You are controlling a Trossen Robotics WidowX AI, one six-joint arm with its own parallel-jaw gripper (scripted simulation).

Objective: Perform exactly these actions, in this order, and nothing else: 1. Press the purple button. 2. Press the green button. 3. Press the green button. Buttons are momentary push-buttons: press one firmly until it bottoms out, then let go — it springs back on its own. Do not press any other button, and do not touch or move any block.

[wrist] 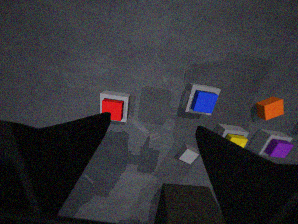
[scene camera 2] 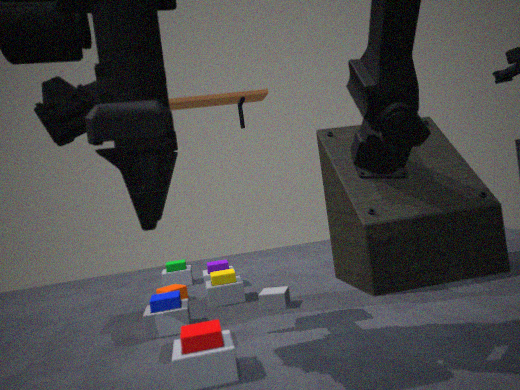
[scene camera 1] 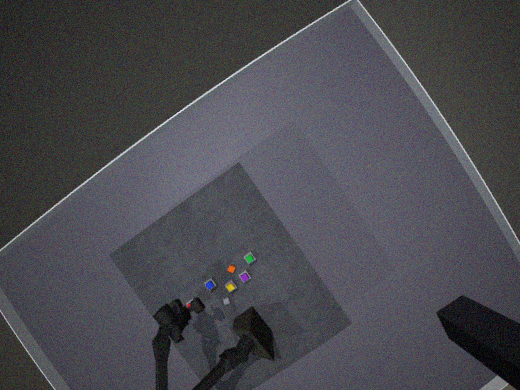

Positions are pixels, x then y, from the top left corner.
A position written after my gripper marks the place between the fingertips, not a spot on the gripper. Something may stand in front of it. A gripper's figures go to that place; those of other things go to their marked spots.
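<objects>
My gripper (scene camera 2: 153, 225), 0.43 m from the lens. Red button (scene camera 2: 207, 335), 0.37 m from the lens. The red button is nearer to the lens than my gripper.
</objects>
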